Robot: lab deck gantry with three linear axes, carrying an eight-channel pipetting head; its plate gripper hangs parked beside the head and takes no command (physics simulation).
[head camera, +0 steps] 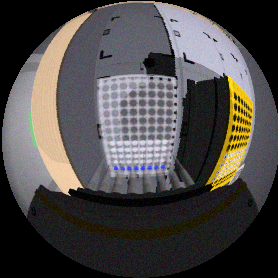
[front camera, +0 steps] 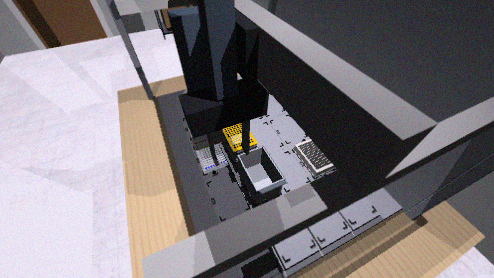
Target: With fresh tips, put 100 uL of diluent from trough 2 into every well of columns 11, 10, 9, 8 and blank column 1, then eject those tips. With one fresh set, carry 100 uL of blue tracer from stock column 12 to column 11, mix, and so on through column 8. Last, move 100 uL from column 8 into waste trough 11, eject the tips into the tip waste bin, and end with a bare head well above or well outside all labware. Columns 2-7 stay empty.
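The well plate lies under the pipetting head. In the head camera view one column of blue wells runs along its near end, with several columns of brighter, whitish wells beside it; the other wells look grey. The head's grey channels slant toward the blue end; their lower ends are unclear, and I cannot tell whether they carry tips. The yellow tip rack has dark holes and some white tips. The trough block and the grey waste bin stand to the right. My parked gripper hangs open, its fingers apart.
The dark carriage and its columns rise above the deck. A wide dark gantry beam crosses on the right, and a grey frame rail runs along the front. A wooden border edges the left side.
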